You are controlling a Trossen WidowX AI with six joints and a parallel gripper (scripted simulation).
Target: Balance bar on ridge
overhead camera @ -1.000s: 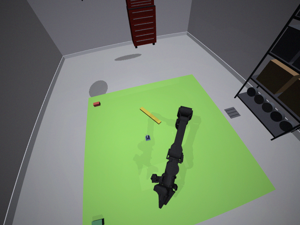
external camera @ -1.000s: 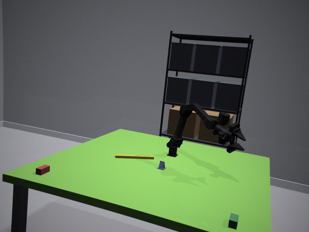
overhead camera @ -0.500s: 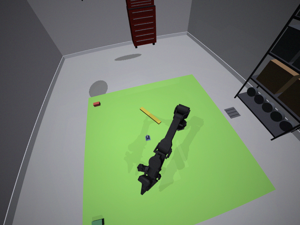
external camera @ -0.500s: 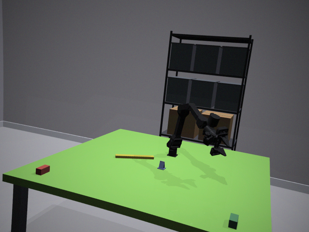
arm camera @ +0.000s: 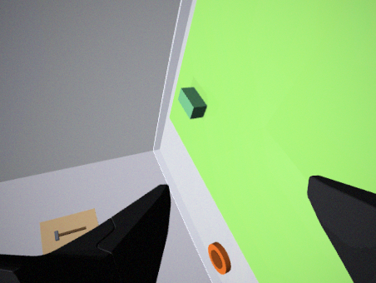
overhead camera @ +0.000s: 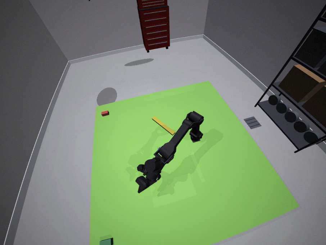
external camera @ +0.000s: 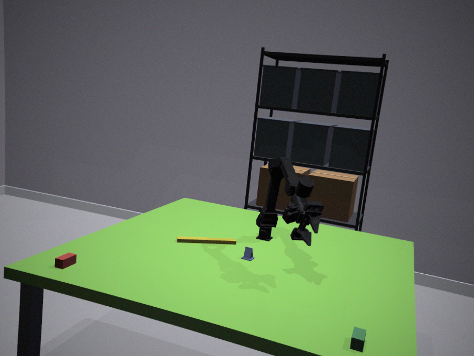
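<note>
My gripper tip is now 240 mm past the yellow bar, 490 mm to the left of it and 170 mm above it. The rest, counted from my gripper tip: red block: 280 mm ahead, 800 mm to the right, 170 mm below; then green block: 280 mm ahead, 200 mm to the left, 170 mm below.
</note>
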